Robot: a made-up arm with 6 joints.
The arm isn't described. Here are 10 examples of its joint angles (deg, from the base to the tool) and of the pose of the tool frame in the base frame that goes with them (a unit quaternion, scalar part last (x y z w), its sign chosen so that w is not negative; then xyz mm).
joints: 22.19 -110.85 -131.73 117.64 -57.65 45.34
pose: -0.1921 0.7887 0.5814 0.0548 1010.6 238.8 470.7
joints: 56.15 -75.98 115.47 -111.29 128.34 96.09
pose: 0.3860 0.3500 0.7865 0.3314 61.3 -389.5 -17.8
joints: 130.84 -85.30 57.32 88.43 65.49 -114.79
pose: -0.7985 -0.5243 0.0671 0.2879 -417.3 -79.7 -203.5
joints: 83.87 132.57 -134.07 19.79 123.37 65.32
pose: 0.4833 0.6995 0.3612 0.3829 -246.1 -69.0 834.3
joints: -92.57 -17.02 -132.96 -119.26 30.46 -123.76
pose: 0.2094 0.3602 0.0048 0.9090 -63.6 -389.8 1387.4
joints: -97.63 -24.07 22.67 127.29 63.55 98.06
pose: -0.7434 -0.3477 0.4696 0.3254 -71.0 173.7 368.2
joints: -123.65 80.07 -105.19 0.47 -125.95 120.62
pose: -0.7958 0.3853 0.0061 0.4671 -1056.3 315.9 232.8
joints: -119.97 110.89 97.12 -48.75 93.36 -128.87
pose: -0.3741 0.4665 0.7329 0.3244 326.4 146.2 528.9
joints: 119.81 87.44 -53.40 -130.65 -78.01 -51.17
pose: 0.2556 -0.1650 -0.7821 0.5438 -664.8 353.3 -70.3
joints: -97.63 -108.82 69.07 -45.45 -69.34 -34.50
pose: 0.1989 0.1586 -0.9492 0.1854 467.0 340.5 950.1
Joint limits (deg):
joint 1: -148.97..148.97
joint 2: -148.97..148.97
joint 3: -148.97..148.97
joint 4: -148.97..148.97
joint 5: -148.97..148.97
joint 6: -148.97..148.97
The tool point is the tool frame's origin. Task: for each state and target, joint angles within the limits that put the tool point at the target. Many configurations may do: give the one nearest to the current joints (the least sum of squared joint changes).
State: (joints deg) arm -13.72 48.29 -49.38 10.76 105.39 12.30
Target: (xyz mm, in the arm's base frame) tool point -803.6 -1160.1 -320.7
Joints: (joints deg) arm 31.09 7.74 -72.91 -12.64 102.53 -14.51
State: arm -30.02 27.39 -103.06 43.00 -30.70 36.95
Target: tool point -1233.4 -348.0 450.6
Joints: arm -19.77 57.37 -127.41 33.87 -30.38 40.10
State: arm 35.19 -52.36 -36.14 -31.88 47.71 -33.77
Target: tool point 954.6 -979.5 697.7
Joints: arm 3.26 -85.20 -44.61 -40.83 60.99 -41.37
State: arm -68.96 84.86 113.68 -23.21 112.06 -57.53
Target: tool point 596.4 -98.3 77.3
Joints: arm -50.99 120.47 104.31 -3.01 89.65 -37.83
